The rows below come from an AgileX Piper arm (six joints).
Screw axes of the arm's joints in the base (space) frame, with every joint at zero. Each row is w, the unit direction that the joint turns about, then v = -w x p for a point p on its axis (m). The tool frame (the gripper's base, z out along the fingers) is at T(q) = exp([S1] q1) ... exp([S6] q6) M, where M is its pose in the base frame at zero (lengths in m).
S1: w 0 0 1 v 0 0 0
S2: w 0 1 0 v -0.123 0 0
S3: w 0 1 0 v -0.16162 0 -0.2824
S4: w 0.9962 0 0.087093 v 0 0.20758 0
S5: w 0 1 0 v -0.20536 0 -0.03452
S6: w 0.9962 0 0.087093 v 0 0.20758 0
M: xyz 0.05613 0 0.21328 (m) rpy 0 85.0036 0 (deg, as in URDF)
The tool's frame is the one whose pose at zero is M.
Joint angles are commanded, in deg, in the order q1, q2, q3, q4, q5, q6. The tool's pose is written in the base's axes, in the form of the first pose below.
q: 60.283 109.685 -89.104 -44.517 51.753 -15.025
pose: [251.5 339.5 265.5 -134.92 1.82 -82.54]
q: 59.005 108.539 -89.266 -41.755 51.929 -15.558
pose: [255.1 332.1 272.3 -136.30 3.98 -84.33]
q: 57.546 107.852 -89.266 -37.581 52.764 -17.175
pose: [258.5 324.2 273.7 -139.34 5.25 -86.36]
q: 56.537 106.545 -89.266 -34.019 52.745 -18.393
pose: [258.9 318.2 280.5 -141.28 7.59 -87.44]
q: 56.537 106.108 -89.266 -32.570 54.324 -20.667
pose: [256.2 315.5 281.8 -142.60 6.21 -86.97]
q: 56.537 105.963 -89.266 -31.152 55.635 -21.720
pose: [254.1 314.0 281.2 -144.10 5.54 -87.25]
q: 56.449 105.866 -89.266 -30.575 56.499 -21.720
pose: [253.5 312.4 281.1 -144.86 5.29 -87.96]
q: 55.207 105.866 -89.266 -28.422 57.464 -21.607
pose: [257.5 306.6 279.2 -147.01 5.82 -90.41]
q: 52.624 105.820 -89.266 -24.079 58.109 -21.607
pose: [266.1 296.5 276.7 -150.83 7.70 -94.59]
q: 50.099 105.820 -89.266 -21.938 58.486 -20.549
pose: [276.5 285.5 275.4 -152.93 9.00 -98.92]
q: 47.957 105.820 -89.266 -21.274 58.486 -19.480
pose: [286.3 275.5 275.1 -153.65 9.81 -102.25]
